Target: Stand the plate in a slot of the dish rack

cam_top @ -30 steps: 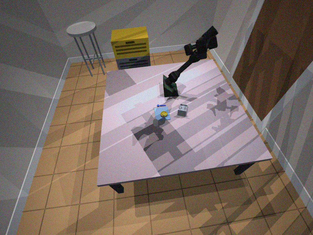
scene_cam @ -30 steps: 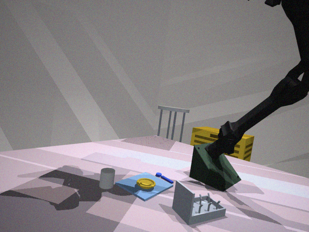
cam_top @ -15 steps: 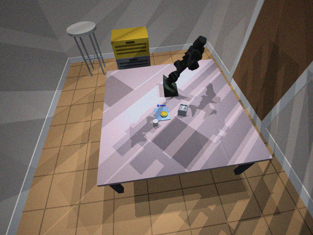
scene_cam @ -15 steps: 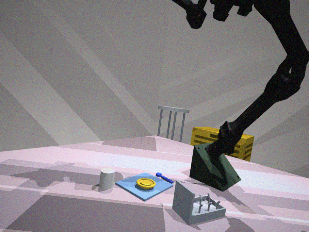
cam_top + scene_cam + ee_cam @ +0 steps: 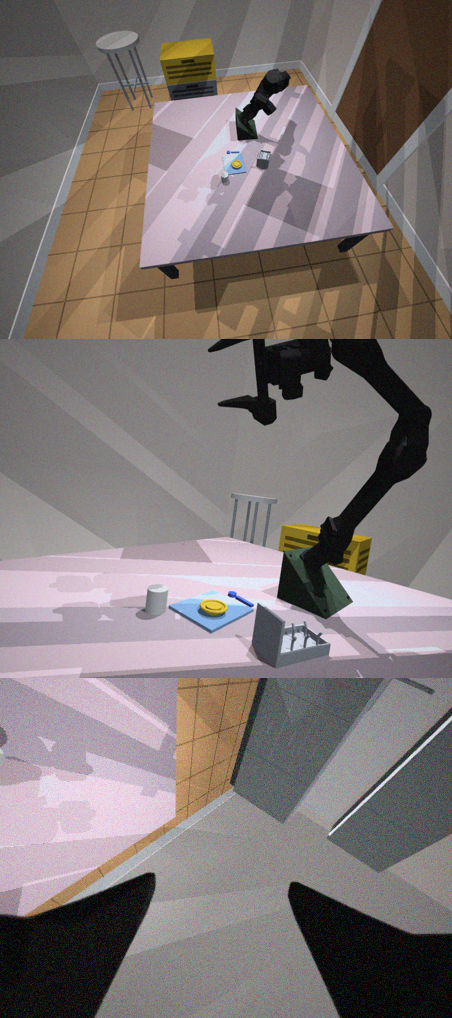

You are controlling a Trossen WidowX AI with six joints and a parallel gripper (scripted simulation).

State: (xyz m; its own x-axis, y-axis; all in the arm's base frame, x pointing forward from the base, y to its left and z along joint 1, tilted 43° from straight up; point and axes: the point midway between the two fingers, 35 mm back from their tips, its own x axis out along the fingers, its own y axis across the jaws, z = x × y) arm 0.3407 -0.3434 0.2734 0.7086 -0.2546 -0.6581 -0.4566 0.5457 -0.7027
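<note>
The yellow plate lies 12 cm behind my gripper tip, 2 cm to the right of it and 45 cm below it. Also, from my gripper tip: grey dish rack 12 cm behind, 16 cm to the left, 44 cm below; light blue board 14 cm behind, 3 cm to the right, 46 cm below; blue spoon 24 cm behind, 2 cm to the right, 46 cm below.
</note>
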